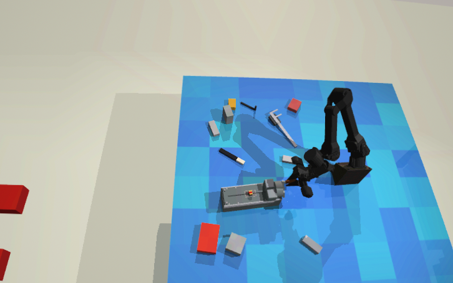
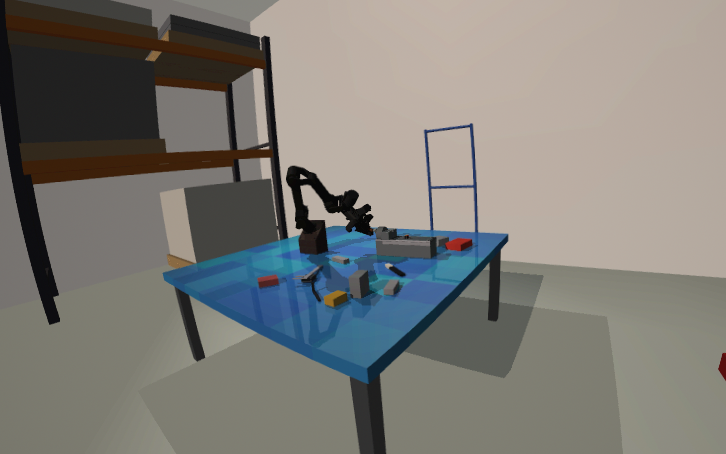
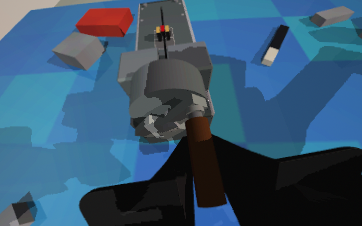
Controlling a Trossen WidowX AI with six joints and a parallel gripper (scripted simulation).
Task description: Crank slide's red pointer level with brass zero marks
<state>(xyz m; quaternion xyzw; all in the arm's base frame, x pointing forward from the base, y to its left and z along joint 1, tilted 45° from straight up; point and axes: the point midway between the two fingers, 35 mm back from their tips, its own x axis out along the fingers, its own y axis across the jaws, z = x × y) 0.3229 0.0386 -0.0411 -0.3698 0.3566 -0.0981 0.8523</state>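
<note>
Right now my gripper tip is 160 mm short of the red pointer, 30 mm to the right of it and 10 mm above it. The rest, counted from my gripper tip: red block: 150 mm behind, 510 mm to the right, 80 mm below; brown crank handle: 20 mm behind, 20 mm above; black key: 90 mm ahead, 500 mm to the right, 80 mm below.
</note>
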